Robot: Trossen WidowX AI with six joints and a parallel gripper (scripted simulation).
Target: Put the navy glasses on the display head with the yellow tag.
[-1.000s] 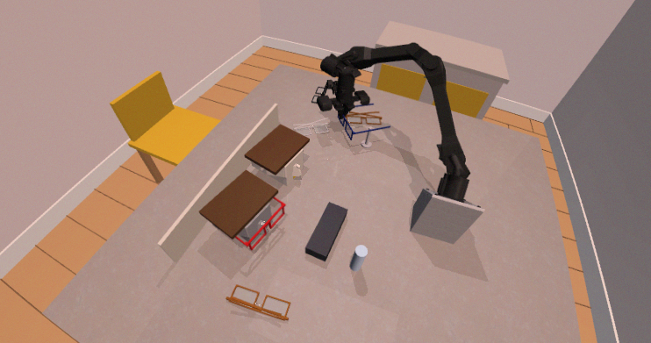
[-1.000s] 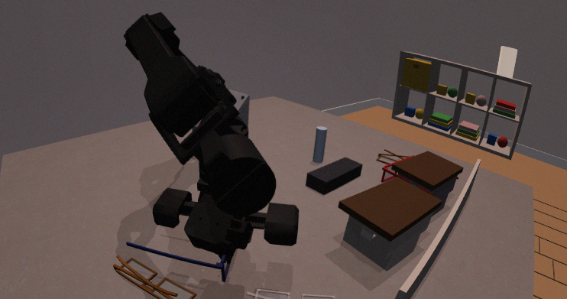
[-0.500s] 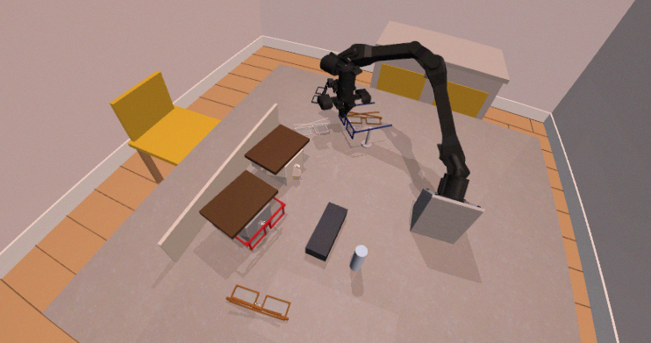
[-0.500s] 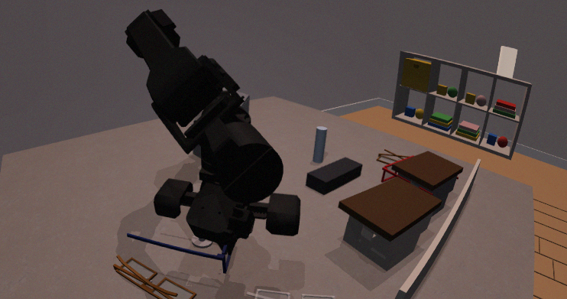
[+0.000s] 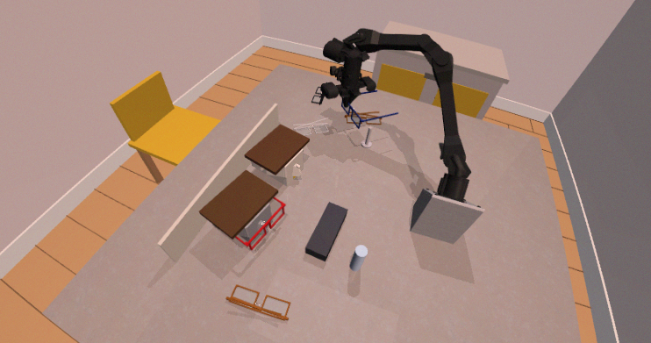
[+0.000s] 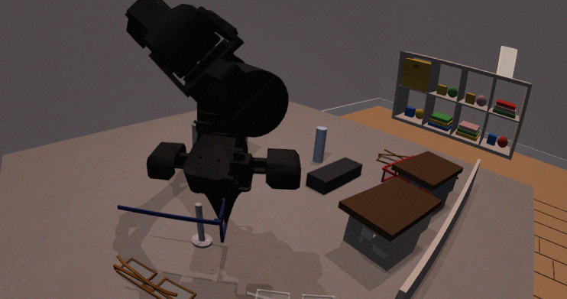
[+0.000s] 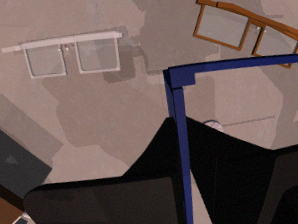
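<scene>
My gripper tip is now 13 cm past the dark box, 42 cm to the right of it and 11 cm above it. Round my gripper tip: long beige board 22 cm ahead, 39 cm to the left, 7 cm below.
</scene>
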